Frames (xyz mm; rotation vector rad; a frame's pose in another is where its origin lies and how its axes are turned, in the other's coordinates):
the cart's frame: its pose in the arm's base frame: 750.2 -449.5 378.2 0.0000 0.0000 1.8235
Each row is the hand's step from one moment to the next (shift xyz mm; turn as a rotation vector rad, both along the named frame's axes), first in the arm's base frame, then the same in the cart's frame.
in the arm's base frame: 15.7 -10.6 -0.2 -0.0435 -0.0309 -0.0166
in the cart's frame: -14.2 -12.6 -0.2 -0.0190 0.0498 -0.0166
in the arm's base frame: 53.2 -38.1 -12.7 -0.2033 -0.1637 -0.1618
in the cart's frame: -50.2 -42.0 -12.7 -0.1077 0.2378 -0.1618
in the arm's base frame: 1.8 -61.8 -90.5 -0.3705 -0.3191 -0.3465
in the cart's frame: -60.3 13.7 -90.5 -0.2163 0.4385 -0.3465
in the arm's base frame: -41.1 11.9 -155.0 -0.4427 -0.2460 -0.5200
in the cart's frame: 21.8 36.8 -155.0 -0.1275 0.4901 -0.5200
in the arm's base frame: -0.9 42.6 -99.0 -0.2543 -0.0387 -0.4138
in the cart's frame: 41.5 -9.8 -99.0 0.0261 0.2559 -0.4138
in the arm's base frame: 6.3 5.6 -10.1 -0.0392 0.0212 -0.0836
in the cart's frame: 3.8 -7.5 -10.1 0.0303 0.0327 -0.0836
